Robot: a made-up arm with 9 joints. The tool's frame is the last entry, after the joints.
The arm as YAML. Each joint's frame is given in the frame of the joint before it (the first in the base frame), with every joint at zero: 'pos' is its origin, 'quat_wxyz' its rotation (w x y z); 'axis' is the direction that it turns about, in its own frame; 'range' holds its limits. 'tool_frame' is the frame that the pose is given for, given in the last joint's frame.
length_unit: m
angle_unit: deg
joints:
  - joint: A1
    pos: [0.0, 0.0, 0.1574]
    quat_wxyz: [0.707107, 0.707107, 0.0, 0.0]
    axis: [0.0, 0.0, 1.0]
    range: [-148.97, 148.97]
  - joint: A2
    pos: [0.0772, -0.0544, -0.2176]
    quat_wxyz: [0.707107, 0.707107, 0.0, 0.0]
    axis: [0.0, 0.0, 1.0]
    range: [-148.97, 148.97]
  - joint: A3
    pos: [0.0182, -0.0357, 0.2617]
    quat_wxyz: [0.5, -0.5, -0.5, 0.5]
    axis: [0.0, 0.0, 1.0]
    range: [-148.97, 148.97]
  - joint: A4
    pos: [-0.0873, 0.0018, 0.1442]
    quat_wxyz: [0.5, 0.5, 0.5, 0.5]
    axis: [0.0, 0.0, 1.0]
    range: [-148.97, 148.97]
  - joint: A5
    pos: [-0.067, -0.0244, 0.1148]
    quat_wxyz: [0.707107, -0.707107, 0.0, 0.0]
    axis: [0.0, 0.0, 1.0]
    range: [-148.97, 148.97]
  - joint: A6
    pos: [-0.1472, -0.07, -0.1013]
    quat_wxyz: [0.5, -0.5, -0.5, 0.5]
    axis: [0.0, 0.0, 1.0]
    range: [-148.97, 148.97]
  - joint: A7
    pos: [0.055, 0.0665, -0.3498]
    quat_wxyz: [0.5, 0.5, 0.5, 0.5]
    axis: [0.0, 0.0, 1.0]
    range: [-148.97, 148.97]
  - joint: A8
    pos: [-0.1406, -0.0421, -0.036]
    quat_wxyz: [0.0, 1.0, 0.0, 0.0]
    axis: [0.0, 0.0, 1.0]
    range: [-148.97, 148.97]
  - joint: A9
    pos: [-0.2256, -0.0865, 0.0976]
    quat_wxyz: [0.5, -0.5, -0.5, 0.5]
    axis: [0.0, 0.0, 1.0]
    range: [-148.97, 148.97]
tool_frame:
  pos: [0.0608, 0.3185, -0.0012]
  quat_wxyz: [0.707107, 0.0, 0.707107, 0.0]
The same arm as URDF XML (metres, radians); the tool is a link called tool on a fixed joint. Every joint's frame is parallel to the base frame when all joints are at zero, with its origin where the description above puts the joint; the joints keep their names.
<robot name="arm">
  <link name="base_link"/>
  <link name="link1"/>
  <link name="link2"/>
  <link name="link3"/>
  <link name="link4"/>
  <link name="link5"/>
  <link name="link6"/>
  <link name="link7"/>
  <link name="link8"/>
  <link name="link9"/>
  <link name="tool"/>
  <joint name="A1" type="revolute">
    <parent link="base_link"/>
    <child link="link1"/>
    <origin xyz="0 0 0.1574"/>
    <axis xyz="0 -1 0"/>
    <limit lower="-2.6" upper="2.6"/>
  </joint>
  <joint name="A2" type="revolute">
    <parent link="link1"/>
    <child link="link2"/>
    <origin xyz="0.0772 0.2176 -0.0544"/>
    <axis xyz="0 0 -1"/>
    <limit lower="-2.6" upper="2.6"/>
  </joint>
  <joint name="A3" type="revolute">
    <parent link="link2"/>
    <child link="link3"/>
    <origin xyz="0.0182 0.0357 -0.2617"/>
    <axis xyz="-1 0 0"/>
    <limit lower="-2.6" upper="2.6"/>
  </joint>
  <joint name="A4" type="revolute">
    <parent link="link3"/>
    <child link="link4"/>
    <origin xyz="-0.1442 0.0873 0.0018"/>
    <axis xyz="0 -1 0"/>
    <limit lower="-2.6" upper="2.6"/>
  </joint>
  <joint name="A5" type="revolute">
    <parent link="link4"/>
    <child link="link5"/>
    <origin xyz="0.0244 -0.1148 -0.067"/>
    <axis xyz="-1 0 0"/>
    <limit lower="-2.6" upper="2.6"/>
  </joint>
  <joint name="A6" type="revolute">
    <parent link="link5"/>
    <child link="link6"/>
    <origin xyz="0.1013 -0.07 -0.1472"/>
    <axis xyz="0 0 -1"/>
    <limit lower="-2.6" upper="2.6"/>
  </joint>
  <joint name="A7" type="revolute">
    <parent link="link6"/>
    <child link="link7"/>
    <origin xyz="0.0665 0.055 0.3498"/>
    <axis xyz="0 1 0"/>
    <limit lower="-2.6" upper="2.6"/>
  </joint>
  <joint name="A8" type="revolute">
    <parent link="link7"/>
    <child link="link8"/>
    <origin xyz="-0.1406 -0.036 0.0421"/>
    <axis xyz="0 -1 0"/>
    <limit lower="-2.6" upper="2.6"/>
  </joint>
  <joint name="A9" type="revolute">
    <parent link="link8"/>
    <child link="link9"/>
    <origin xyz="-0.2256 -0.0976 -0.0865"/>
    <axis xyz="-1 0 0"/>
    <limit lower="-2.6" upper="2.6"/>
  </joint>
  <joint name="tool_fixed" type="fixed">
    <parent link="link9"/>
    <child link="tool"/>
    <origin xyz="0.0012 0.3185 0.0608"/>
  </joint>
</robot>

